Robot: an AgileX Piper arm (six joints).
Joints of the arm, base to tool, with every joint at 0 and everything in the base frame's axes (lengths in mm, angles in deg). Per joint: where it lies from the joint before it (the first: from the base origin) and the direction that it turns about. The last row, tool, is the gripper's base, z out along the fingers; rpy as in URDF.
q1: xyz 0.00 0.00 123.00 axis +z
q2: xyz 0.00 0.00 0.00 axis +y
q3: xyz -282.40 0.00 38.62 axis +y
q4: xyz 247.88 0.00 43.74 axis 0.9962 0 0.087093
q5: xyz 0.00 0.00 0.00 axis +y
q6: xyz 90.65 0.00 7.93 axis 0.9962 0 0.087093
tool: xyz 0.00 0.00 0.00 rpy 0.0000 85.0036 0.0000
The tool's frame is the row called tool.
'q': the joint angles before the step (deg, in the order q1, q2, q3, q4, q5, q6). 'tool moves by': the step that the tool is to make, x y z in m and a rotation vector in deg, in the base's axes. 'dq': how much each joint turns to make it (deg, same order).
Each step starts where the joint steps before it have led.
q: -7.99 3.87 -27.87 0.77 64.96 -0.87
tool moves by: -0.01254 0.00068 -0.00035 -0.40 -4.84 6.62
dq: 6.62 -4.91 0.00 0.00 0.05 -0.01
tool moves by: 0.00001 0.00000 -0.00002 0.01 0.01 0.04
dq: 0.04 0.00 0.00 0.00 0.00 0.01
